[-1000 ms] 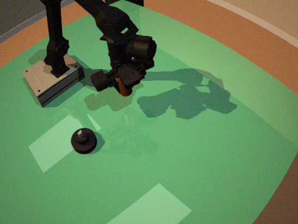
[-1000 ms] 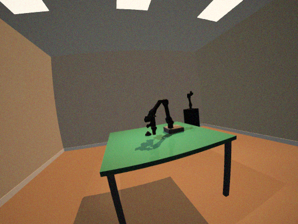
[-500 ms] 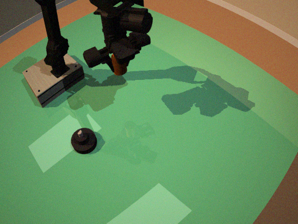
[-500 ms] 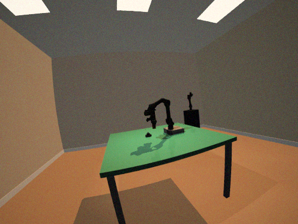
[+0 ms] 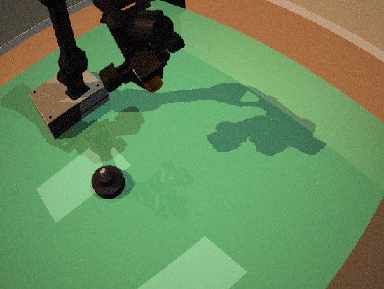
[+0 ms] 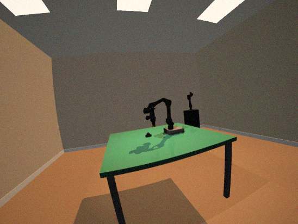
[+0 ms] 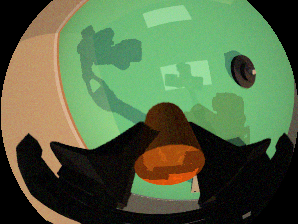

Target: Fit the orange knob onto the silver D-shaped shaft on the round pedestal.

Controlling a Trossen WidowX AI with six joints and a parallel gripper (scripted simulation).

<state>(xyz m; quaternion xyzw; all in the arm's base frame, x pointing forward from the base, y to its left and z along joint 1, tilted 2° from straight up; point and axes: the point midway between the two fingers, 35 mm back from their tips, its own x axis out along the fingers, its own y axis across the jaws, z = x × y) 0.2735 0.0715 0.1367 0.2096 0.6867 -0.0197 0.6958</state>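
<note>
Now: the orange knob 3 cm above my gripper tip and 1 cm to the right of it. The rest, counted from my gripper tip: pedestal 20 cm to the right, 14 cm below, 2 cm ahead.
</note>
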